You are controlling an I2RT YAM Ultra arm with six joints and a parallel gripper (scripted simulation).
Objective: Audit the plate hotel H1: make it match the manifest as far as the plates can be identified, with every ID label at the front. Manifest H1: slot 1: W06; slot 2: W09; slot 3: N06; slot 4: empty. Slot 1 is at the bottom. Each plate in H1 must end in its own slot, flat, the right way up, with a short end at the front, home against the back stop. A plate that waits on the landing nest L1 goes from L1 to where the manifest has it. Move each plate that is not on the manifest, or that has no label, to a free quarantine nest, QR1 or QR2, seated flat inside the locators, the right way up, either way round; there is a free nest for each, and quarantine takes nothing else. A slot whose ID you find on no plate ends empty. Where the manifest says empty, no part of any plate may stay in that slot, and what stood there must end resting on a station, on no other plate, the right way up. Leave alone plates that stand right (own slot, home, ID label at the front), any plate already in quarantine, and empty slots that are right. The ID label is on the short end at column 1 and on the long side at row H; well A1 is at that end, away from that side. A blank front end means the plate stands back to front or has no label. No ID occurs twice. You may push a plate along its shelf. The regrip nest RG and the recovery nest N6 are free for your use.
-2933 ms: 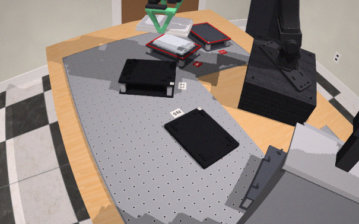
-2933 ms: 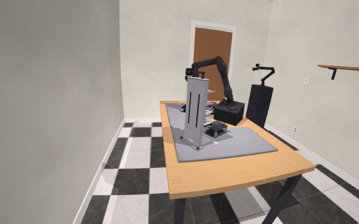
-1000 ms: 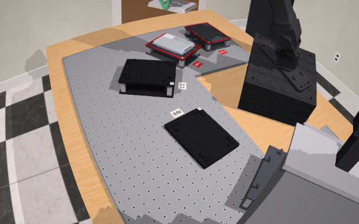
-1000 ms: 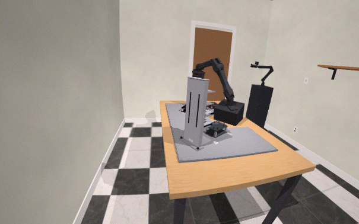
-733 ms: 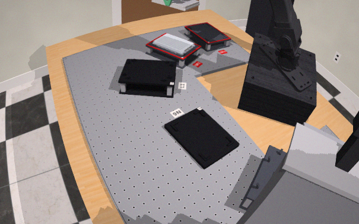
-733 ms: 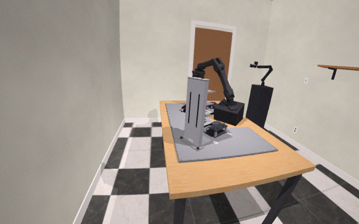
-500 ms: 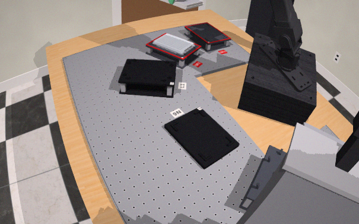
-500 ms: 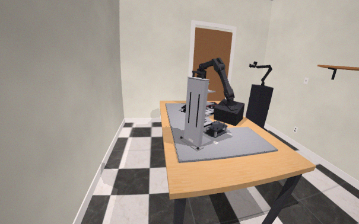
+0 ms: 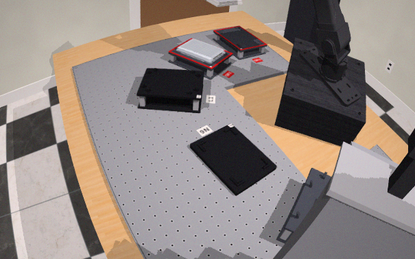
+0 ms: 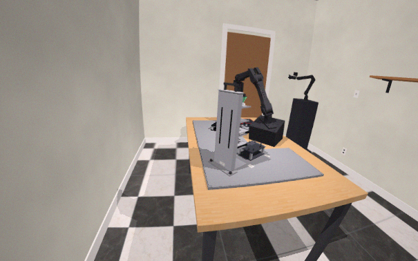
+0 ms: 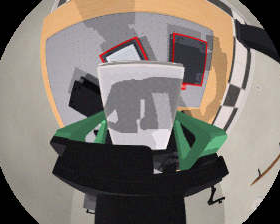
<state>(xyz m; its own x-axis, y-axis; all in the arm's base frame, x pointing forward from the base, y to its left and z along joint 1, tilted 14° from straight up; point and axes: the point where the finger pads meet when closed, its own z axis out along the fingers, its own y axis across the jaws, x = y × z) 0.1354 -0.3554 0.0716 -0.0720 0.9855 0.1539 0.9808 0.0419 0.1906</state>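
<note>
The red-edged quarantine nest lies 210 mm below my hand, 150 mm behind it and 70 mm to the right of it. Round my hand: tag L1 (250 mm below, 160 mm to the left, 90 mm ahead); then black landing nest L1 (200 mm below, 180 mm ahead, 110 mm to the left); then N6 tag (260 mm to the left, 250 mm below, 160 mm ahead).
</note>
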